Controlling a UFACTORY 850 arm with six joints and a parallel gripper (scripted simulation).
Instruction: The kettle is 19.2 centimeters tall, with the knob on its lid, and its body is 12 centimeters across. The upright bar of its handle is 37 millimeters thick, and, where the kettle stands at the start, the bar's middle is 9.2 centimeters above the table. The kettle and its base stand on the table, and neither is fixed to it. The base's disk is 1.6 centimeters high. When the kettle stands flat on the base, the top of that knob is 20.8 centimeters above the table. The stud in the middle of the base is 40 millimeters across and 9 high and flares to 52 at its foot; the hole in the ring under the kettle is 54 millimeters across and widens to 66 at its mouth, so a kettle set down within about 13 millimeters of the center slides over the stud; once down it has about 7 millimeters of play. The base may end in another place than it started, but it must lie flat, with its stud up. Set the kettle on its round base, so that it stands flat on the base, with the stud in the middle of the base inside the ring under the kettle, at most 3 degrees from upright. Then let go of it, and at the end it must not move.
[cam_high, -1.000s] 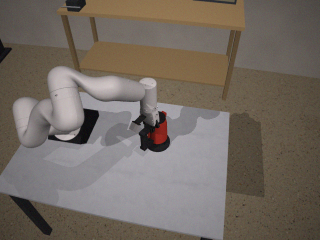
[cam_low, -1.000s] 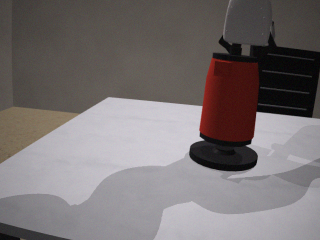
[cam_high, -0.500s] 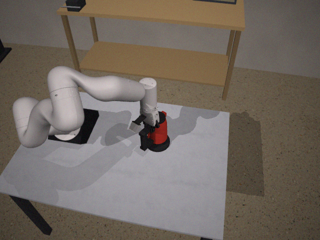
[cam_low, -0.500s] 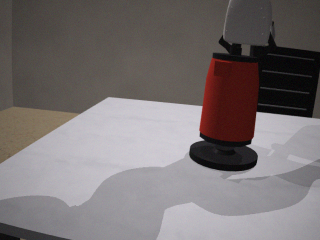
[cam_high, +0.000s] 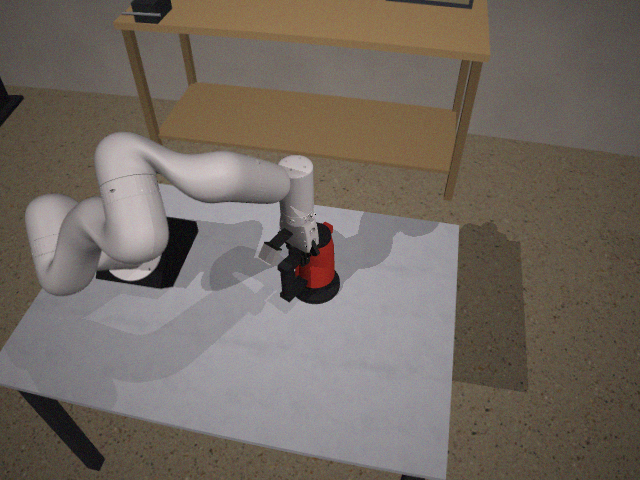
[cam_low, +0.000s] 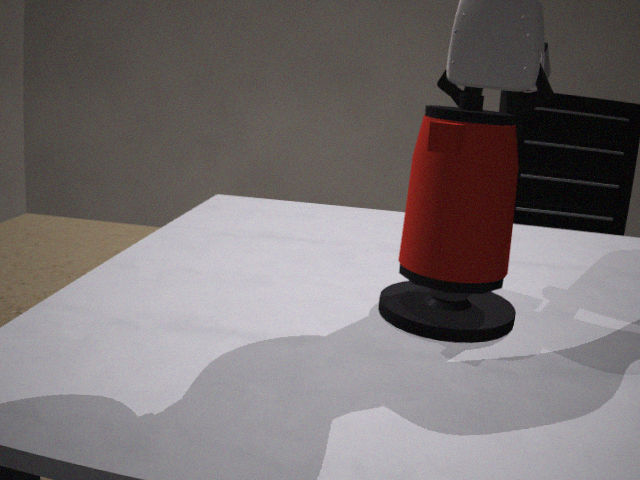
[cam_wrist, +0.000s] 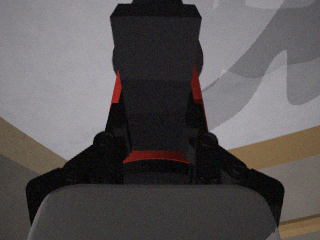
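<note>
Now: hand 20 mm short of the red kettle, 30 mm to the right of it and 50 mm above it. Also, from my hand: round black base 40 mm ahead, 60 mm to the left, 180 mm below.
</note>
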